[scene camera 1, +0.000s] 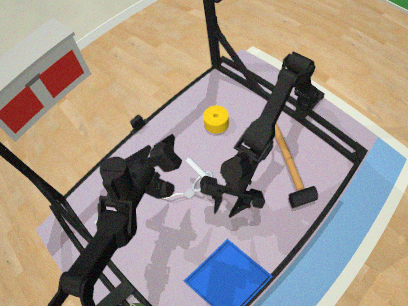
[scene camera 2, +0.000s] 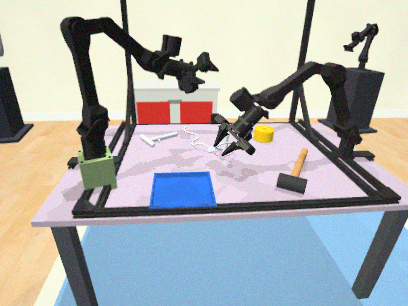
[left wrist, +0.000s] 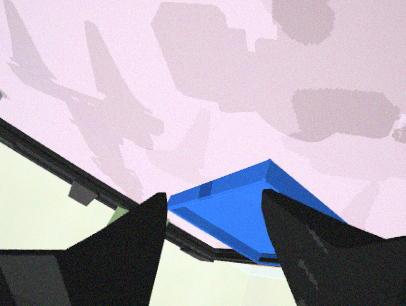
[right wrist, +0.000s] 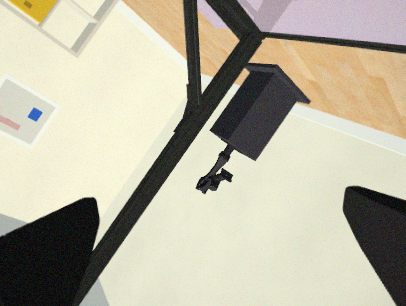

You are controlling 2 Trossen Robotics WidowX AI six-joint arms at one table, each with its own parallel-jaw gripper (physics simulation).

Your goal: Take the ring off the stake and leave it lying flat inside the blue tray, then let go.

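Frame: origin at the left arm's base, x right, y up, z back, level; millimetres.
Seen in the pictures: left gripper, fingertip midpoint: (scene camera 1: 222, 215) (scene camera 2: 217, 151) (left wrist: 214, 199); right gripper, fingertip midpoint: (scene camera 1: 161, 140) (scene camera 2: 211, 76) (right wrist: 222, 204); left arm's base at its link origin: (scene camera 1: 304, 105) (scene camera 2: 344, 153); right arm's base at its link origin: (scene camera 2: 94, 154).
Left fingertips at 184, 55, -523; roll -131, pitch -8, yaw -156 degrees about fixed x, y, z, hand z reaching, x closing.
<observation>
Offsets run from my left fingertips to a thing's top centre, as dx, dy, dz. "*": to the spot under its first point.
A white stake {+101, +37, +108} (scene camera 1: 195, 167) stands near the table's middle. A thin pale loop, seemingly the ring {* +125, -66, +98} (scene camera 1: 195, 184), shows at its lower part, partly hidden by my left gripper. The blue tray {-75, -52, -183} (scene camera 1: 245, 265) (scene camera 2: 182, 190) (left wrist: 225, 210) is empty, near the table's front edge in scene camera 2. My left gripper (scene camera 1: 223, 214) (scene camera 2: 219, 151) (left wrist: 214, 199) is partly open and empty, above the table, beside the stake in scene camera 1 and apart from the tray. My right gripper (scene camera 1: 174, 175) (scene camera 2: 210, 75) (right wrist: 222, 204) is wide open and empty, high above the table; its wrist view shows neither ring nor stake.
A yellow cylinder {+131, -24, +356} (scene camera 1: 216, 120) (scene camera 2: 264, 134) stands behind my left gripper. A mallet {-163, -24, +257} (scene camera 1: 289, 160) (scene camera 2: 300, 164) lies to the right. A white cord {* +347, -72, +88} (scene camera 2: 192, 136) and a white T-shaped piece {+366, -54, -67} (scene camera 2: 159, 138) lie at the back. A green block (scene camera 2: 97, 172) is by the right arm's base.
</observation>
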